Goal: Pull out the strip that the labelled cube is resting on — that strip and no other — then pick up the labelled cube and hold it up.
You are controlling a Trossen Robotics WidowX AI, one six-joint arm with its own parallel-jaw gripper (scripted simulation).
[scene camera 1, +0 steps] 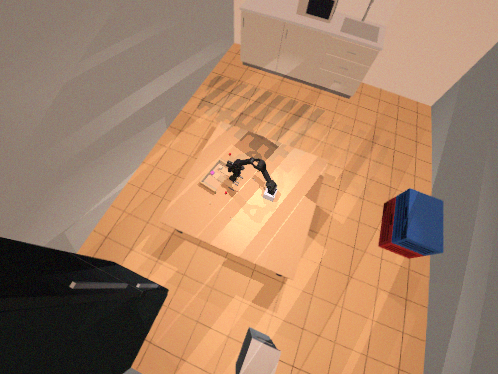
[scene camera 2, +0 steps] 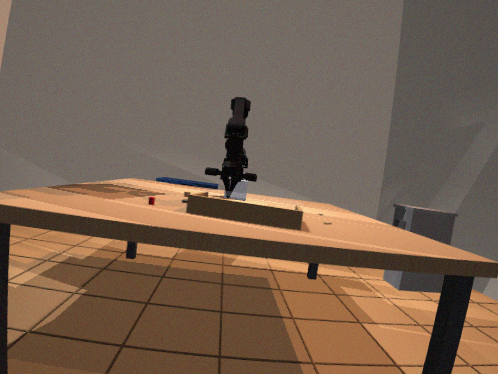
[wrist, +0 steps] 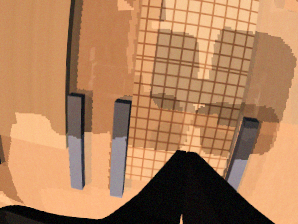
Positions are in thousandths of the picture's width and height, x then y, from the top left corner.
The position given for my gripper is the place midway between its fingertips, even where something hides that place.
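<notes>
There's a checkered strip (wrist: 643, 315) that I can see, and then there's my gripper (scene camera 2: 459, 528) (wrist: 619, 717), which is shut with nothing in it.
</notes>
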